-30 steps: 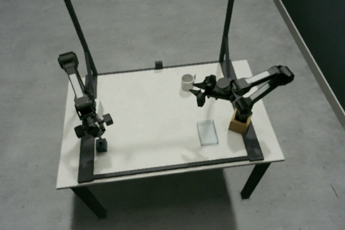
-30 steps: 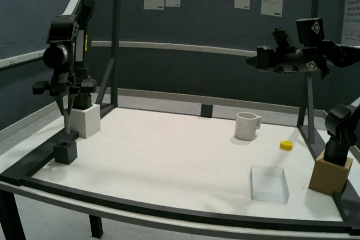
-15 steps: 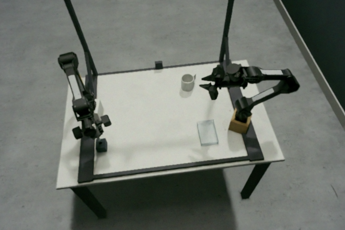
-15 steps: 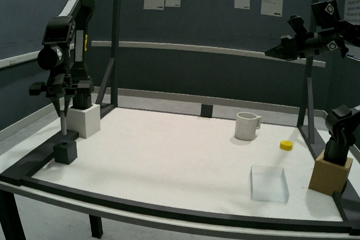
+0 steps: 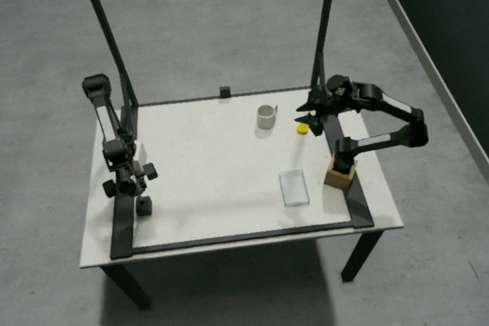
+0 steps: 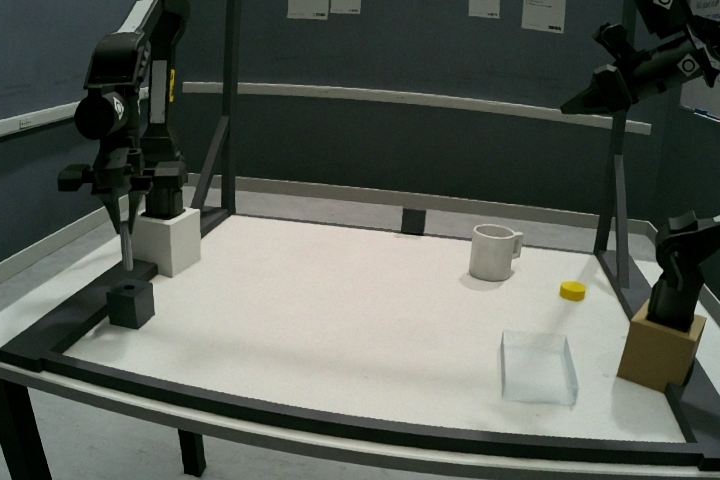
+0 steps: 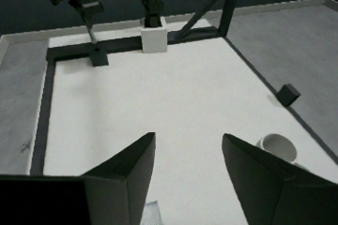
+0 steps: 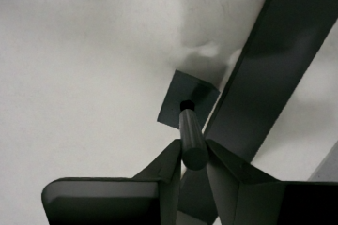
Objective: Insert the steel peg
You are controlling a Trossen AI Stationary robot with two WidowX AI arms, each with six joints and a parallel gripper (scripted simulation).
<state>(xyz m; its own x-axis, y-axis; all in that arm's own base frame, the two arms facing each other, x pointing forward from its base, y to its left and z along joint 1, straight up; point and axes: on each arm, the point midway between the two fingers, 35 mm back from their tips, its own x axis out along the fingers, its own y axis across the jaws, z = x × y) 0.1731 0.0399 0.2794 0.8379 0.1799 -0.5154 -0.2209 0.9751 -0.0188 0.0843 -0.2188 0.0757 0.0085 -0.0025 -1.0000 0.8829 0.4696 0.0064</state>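
Right now my right hand is 5 cm above the steel peg. The rest, counted from my right hand: white mug (48 cm behind, 45 cm to the left, 14 cm below); clear box (59 cm to the left, 17 cm below, 14 cm behind); dark block (13 cm below).
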